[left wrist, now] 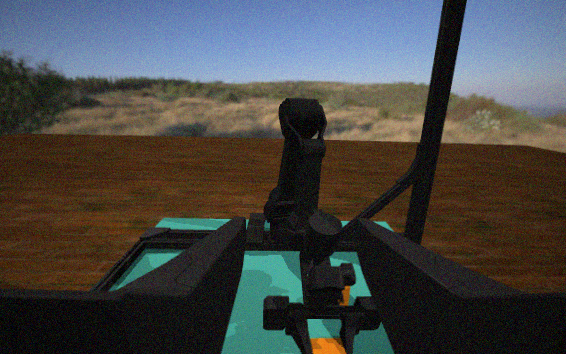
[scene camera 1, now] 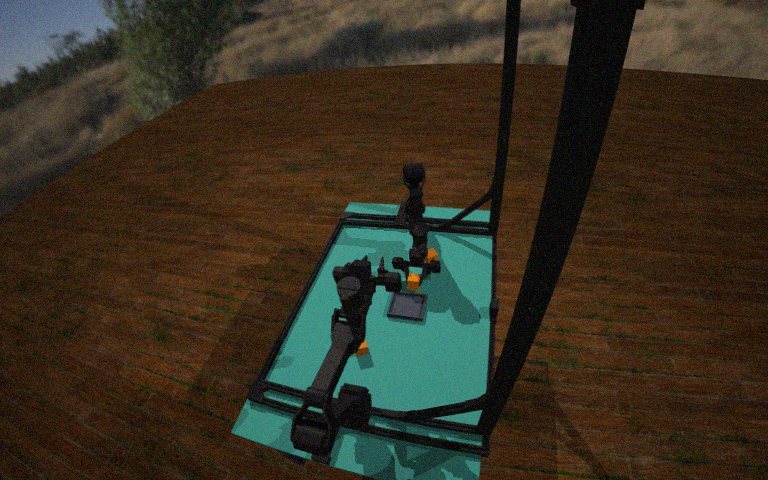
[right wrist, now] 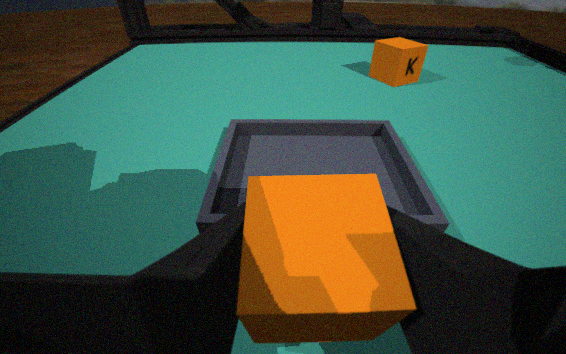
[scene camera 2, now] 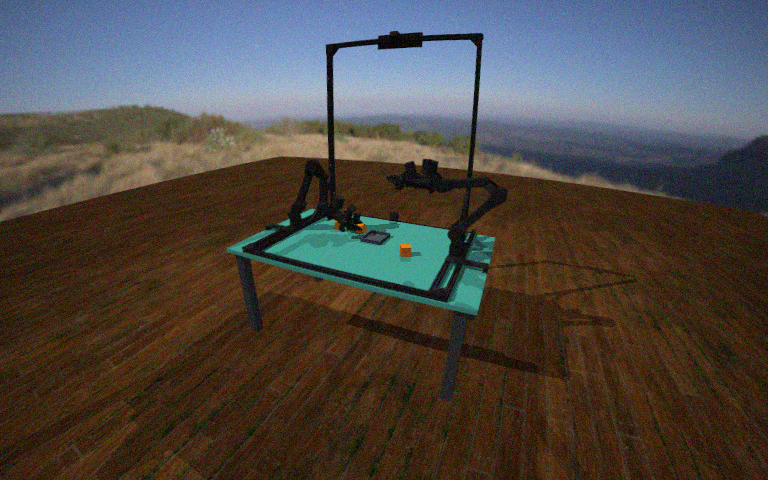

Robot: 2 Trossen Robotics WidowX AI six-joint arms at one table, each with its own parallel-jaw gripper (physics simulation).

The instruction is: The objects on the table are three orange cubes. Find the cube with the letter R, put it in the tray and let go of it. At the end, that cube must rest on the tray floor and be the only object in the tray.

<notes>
The pictures show: my left gripper, my right gripper and a dark tray.
My left gripper also shows in the left wrist view. My right gripper is seen too in the right wrist view.
</notes>
